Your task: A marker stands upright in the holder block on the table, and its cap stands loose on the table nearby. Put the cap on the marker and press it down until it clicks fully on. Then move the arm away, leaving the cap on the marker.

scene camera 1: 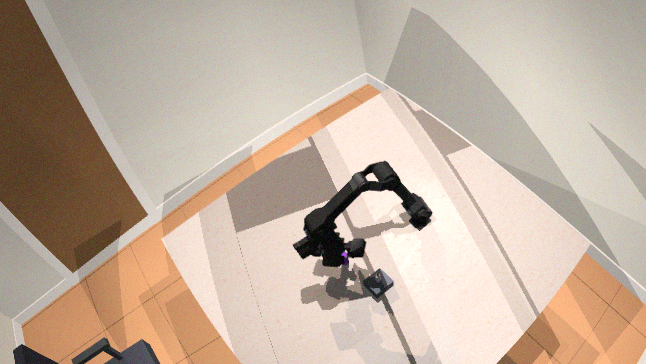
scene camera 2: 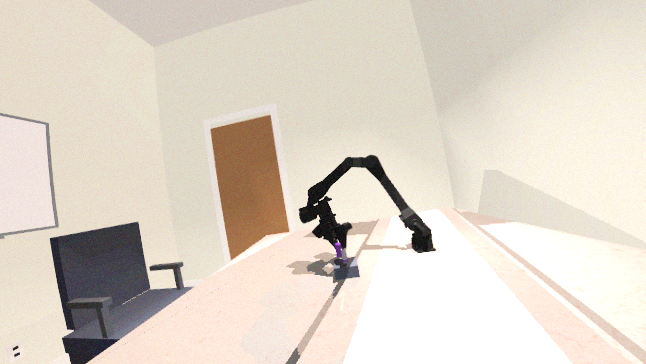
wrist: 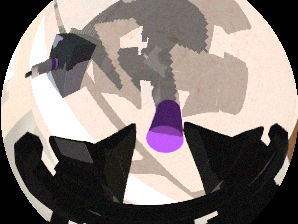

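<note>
My gripper appears in the pictures, and scene camera 2 and the wrist view show it too. I can also see a purple cap in the pictures, along with a grey holder block.
</note>
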